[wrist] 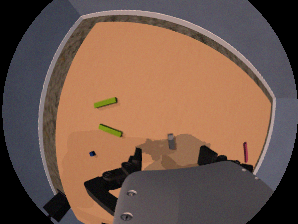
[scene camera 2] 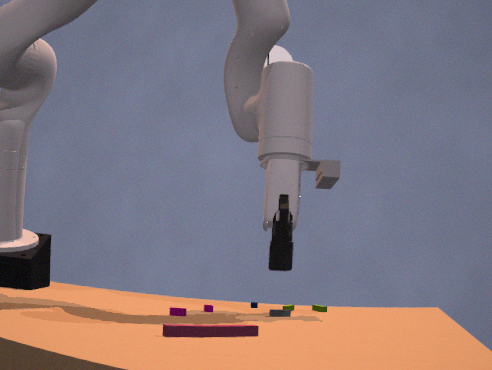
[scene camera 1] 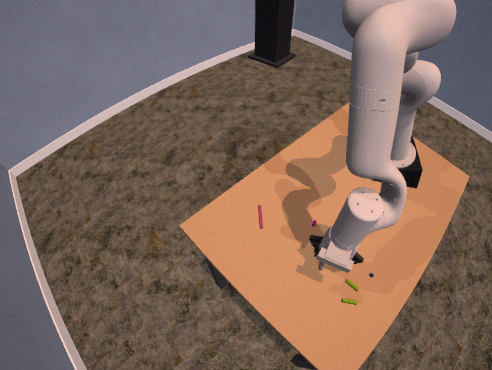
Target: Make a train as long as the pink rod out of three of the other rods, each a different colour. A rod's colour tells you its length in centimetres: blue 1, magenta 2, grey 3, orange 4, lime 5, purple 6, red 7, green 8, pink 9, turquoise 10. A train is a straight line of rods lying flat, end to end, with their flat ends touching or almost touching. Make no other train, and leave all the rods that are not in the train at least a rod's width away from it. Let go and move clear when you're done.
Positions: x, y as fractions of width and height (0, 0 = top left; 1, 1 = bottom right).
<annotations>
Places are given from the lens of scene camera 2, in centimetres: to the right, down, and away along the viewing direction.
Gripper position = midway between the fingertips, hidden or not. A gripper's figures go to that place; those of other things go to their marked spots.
gripper (scene camera 2: 0.57, 0.73): 5, 13, 66
pink rod (scene camera 2: 0.34, 0.89): -6, 12, 36
</annotations>
